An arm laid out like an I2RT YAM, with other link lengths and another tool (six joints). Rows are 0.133 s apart.
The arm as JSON. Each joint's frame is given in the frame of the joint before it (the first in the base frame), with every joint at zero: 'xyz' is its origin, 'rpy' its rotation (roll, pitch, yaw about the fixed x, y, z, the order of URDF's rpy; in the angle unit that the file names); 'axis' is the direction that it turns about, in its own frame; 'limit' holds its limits. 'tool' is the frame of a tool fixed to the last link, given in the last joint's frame.
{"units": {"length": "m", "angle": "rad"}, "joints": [
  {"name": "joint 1", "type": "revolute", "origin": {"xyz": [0.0, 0.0, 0.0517], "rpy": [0.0, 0.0, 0.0]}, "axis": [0.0, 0.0, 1.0], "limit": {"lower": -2.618, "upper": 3.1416}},
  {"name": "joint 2", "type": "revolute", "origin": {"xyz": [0.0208, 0.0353, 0.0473], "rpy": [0.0, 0.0, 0.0]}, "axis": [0.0, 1.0, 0.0], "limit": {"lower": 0.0, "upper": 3.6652}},
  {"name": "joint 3", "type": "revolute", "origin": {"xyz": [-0.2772, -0.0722, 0.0], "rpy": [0.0, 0.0, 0.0]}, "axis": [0.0, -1.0, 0.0], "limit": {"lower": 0.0, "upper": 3.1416}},
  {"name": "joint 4", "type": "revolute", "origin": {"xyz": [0.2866, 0.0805, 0.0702], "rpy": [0.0, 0.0, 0.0]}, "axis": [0.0, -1.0, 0.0], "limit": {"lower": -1.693, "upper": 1.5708}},
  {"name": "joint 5", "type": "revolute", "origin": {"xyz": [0.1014, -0.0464, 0.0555], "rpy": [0.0, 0.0, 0.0]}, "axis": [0.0, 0.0, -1.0], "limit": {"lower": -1.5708, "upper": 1.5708}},
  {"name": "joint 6", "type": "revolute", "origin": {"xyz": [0.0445, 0.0, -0.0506], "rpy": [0.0, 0.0, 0.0]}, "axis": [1.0, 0.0, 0.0], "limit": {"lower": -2.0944, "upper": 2.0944}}
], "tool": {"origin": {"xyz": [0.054, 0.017, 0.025], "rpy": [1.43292, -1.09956, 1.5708]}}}
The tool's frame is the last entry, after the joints.
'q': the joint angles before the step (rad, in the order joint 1, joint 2, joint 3, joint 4, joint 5, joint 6). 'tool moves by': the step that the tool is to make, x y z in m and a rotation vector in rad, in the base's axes. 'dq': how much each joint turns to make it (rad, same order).
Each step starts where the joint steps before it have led.
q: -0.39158, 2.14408, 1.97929, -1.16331, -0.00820, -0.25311
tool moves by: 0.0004, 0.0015, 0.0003, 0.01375, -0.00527, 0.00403
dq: 0.00007, -0.00016, -0.00035, -0.00019, -0.01524, -0.00031
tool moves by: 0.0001, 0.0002, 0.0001, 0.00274, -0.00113, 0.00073
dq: -0.00015, 0.00017, 0.00034, -0.00018, -0.00309, -0.00015
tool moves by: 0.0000, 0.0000, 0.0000, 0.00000, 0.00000, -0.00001
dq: 0.00000, 0.00000, 0.00000, 0.00000, 0.00000, 0.00001
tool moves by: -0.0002, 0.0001, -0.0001, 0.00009, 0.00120, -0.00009
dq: 0.00011, -0.00005, -0.00011, -0.00108, 0.00041, 0.00010
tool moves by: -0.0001, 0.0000, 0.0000, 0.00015, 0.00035, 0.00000
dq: -0.00008, -0.00008, -0.00003, -0.00043, -0.00002, -0.00007
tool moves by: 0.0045, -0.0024, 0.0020, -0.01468, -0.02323, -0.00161
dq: -0.00002, -0.00005, 0.00029, 0.02674, 0.00495, 0.00036
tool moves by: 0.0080, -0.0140, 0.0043, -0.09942, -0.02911, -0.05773
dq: 0.00015, -0.00102, 0.00026, 0.06281, 0.09427, 0.03143
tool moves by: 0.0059, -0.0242, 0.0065, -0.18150, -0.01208, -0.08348
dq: -0.00273, 0.00016, -0.00089, 0.07925, 0.18119, 0.01634
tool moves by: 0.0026, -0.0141, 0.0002, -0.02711, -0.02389, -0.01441
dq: -0.01907, 0.00850, 0.00098, 0.04300, 0.01221, -0.01106
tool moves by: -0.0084, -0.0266, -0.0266, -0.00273, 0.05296, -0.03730
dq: -0.04495, 0.04831, -0.00040, 0.00672, 0.01947, -0.01787
